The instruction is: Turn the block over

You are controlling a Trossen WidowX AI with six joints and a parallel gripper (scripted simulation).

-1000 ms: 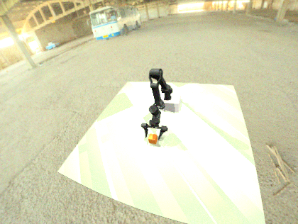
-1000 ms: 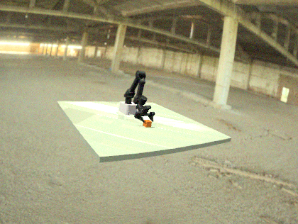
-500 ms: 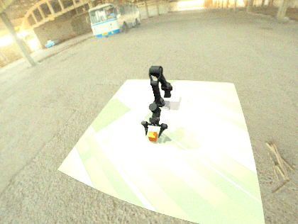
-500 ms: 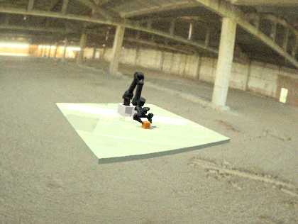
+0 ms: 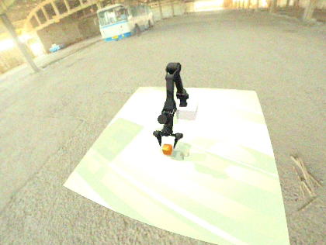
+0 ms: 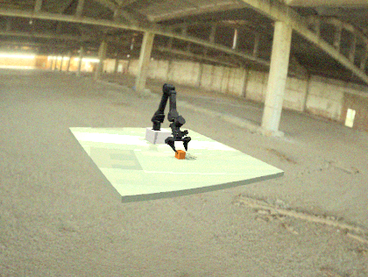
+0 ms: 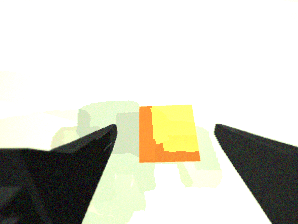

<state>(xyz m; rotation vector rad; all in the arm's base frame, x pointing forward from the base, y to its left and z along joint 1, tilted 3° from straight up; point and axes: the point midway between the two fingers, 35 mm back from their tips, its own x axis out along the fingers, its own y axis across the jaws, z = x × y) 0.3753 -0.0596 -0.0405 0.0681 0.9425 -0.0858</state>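
Now: the orange block 20 mm behind my gripper tip and 20 mm below it.
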